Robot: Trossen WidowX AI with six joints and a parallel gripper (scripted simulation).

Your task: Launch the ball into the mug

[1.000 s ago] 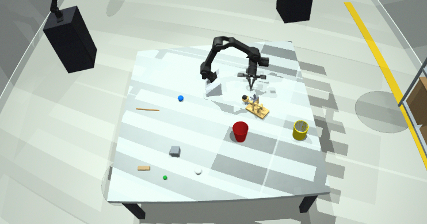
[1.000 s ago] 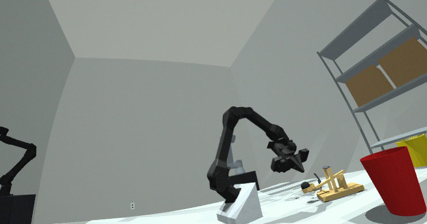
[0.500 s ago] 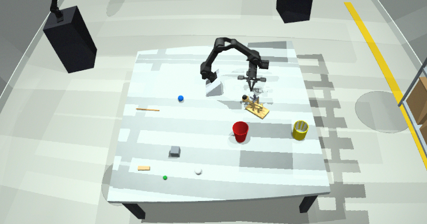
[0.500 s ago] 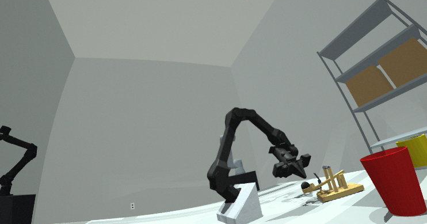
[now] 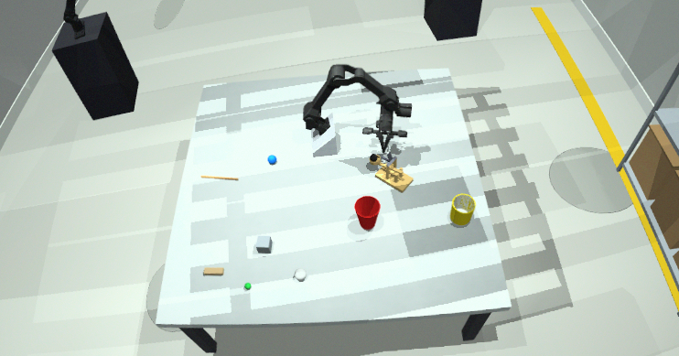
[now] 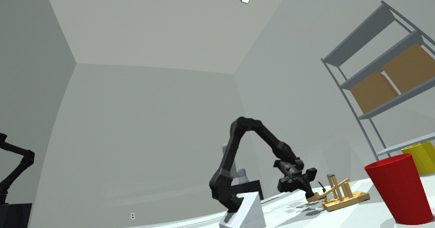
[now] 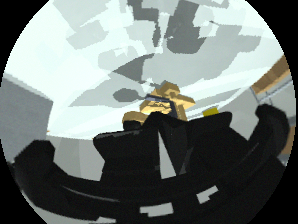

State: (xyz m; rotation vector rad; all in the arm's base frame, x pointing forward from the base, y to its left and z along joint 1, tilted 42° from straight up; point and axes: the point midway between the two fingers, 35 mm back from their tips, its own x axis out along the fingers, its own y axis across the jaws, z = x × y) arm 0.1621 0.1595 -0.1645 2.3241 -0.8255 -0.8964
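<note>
Right now the black ball is 5 cm to the right of my gripper tip and 2 cm ahead of it. Also, from my gripper tip: yellow mug: 35 cm ahead, 23 cm to the left, 3 cm below; then wooden catapult: 6 cm ahead, 1 cm below; then red cup: 29 cm ahead, 13 cm to the right, 3 cm below.
</note>
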